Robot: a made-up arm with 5 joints. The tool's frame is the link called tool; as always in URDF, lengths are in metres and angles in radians. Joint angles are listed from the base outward. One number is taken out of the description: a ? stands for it. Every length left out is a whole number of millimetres.
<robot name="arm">
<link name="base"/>
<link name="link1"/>
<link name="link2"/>
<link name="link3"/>
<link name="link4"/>
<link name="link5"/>
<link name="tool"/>
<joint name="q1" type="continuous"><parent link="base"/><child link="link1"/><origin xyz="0.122 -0.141 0.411" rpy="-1.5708 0 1.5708"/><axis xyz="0 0 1"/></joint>
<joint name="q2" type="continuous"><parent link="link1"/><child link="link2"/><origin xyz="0.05 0.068 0" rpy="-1.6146 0.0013 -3.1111"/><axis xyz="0 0 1"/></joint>
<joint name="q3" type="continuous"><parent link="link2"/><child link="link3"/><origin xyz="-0.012 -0.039 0" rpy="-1.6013 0 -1.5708"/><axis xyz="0 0 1"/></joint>
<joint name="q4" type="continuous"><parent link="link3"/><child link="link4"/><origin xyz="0.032 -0.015 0" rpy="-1.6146 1.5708 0"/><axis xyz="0 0 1"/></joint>
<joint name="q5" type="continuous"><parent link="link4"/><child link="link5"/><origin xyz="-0.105 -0.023 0" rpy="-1.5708 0 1.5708"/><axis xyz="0 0 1"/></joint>
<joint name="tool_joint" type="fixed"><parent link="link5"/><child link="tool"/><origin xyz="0.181 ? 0" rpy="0.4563 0.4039 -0.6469"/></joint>
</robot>
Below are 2 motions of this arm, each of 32 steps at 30 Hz.
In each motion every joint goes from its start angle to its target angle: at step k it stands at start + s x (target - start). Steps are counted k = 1, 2, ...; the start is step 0. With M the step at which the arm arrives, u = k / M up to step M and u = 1 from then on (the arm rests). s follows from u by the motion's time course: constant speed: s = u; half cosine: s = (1 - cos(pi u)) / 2; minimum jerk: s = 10 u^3 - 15 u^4 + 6 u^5.
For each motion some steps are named. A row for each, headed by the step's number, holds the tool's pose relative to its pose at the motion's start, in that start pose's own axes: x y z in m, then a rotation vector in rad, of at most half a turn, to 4 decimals.
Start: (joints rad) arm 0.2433 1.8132 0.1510 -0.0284 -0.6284
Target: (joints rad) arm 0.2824 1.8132 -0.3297 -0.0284 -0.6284
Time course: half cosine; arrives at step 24
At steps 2, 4, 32:
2: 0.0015 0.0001 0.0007 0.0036 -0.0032 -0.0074
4: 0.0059 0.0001 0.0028 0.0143 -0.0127 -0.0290
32: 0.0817 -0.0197 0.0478 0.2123 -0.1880 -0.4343

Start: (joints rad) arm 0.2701 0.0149 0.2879 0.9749 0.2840
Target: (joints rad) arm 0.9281 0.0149 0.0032 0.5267 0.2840
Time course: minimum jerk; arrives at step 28
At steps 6, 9, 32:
6: 0.0041 -0.0001 -0.0115 -0.0599 0.0236 -0.0107
9: 0.0110 -0.0021 -0.0321 -0.1660 0.0615 -0.0311
32: 0.0513 -0.0709 -0.1494 -0.8498 0.1789 -0.2007

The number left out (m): 0.151
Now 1 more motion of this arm.
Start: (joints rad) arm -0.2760 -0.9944 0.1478 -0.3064 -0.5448
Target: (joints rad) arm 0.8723 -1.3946 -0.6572 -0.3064 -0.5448
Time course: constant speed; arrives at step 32
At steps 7, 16, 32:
7: 0.0029 0.0078 0.0171 0.0176 -0.1416 0.0781
16: -0.0053 0.0226 0.0416 0.0648 -0.2752 0.2076
32: -0.0473 0.0526 0.0775 0.1585 -0.3554 0.4809

